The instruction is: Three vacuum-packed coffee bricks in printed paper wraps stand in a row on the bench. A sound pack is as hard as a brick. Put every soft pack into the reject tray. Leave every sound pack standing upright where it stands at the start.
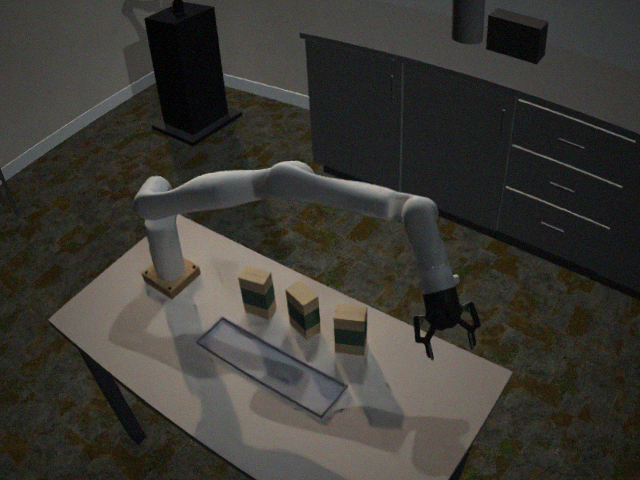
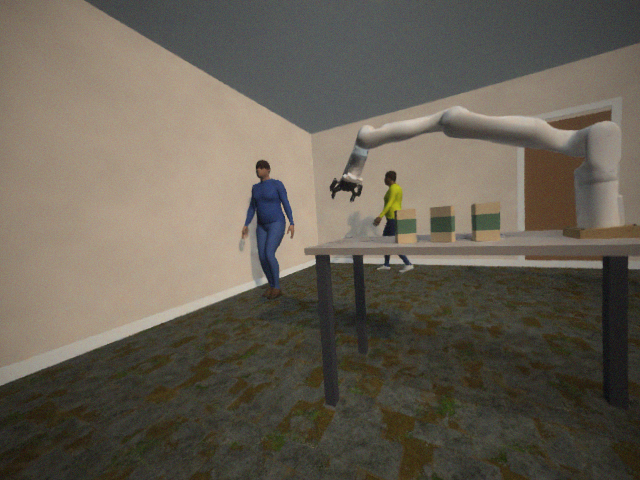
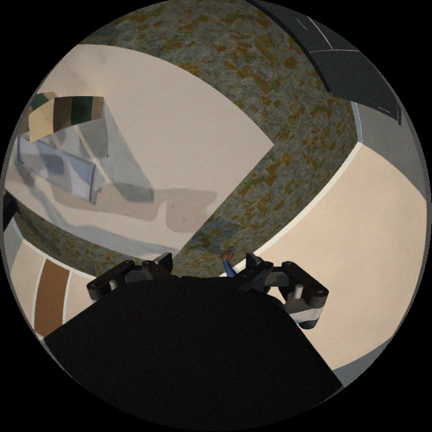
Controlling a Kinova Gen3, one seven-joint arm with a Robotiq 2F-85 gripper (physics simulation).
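Where they show: gripper, fingertip midpoint: (image 1: 452, 354) (image 2: 341, 199); arm's base, link origin: (image 1: 170, 269) (image 2: 598, 226).
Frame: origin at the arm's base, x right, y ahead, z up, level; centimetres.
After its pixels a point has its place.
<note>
Three tan coffee packs with green bands stand upright in a row on the bench: the one nearest the arm's base (image 1: 257, 293) (image 2: 485, 222), the middle one (image 1: 303, 311) @(x -6.3, y 47.7, z 8.2 cm) (image 2: 442, 224) @(x -11.7, y 44.7, z 3.8 cm), and the far one (image 1: 351, 330) @(x -9.4, y 60.4, z 6.5 cm) (image 2: 406, 226) @(x -13.3, y 57.9, z 3.7 cm) (image 3: 80, 111). The middle one is turned at an angle to the others. Their looks do not show which are soft. The shallow reject tray (image 1: 320, 388) @(x 4.2, y 60.8, z -3.1 cm) (image 3: 75, 174) lies beside the row, with shadows across it and no pack in it. My gripper (image 1: 451, 351) @(x -9.0, y 88.5, z 18.1 cm) (image 2: 342, 198) @(x -9.0, y 88.5, z 18.1 cm) (image 3: 208, 261) is open and empty, raised well beyond the far pack.
The bench (image 1: 449, 372) @(x -18.8, y 85.0, z -3.4 cm) (image 2: 372, 248) @(x -26.5, y 68.3, z -3.7 cm) (image 3: 200, 135) carries the arm's wooden base plate (image 1: 172, 289) @(x 5.0, y 6.3, z -0.4 cm) (image 2: 594, 232) @(x -6.5, y 2.7, z -1.4 cm) at one end. A grey cabinet (image 1: 356, 108) and a black pedestal (image 1: 188, 72) stand behind. A person in blue (image 2: 269, 206) and one in yellow (image 2: 393, 198) stand beyond the bench.
</note>
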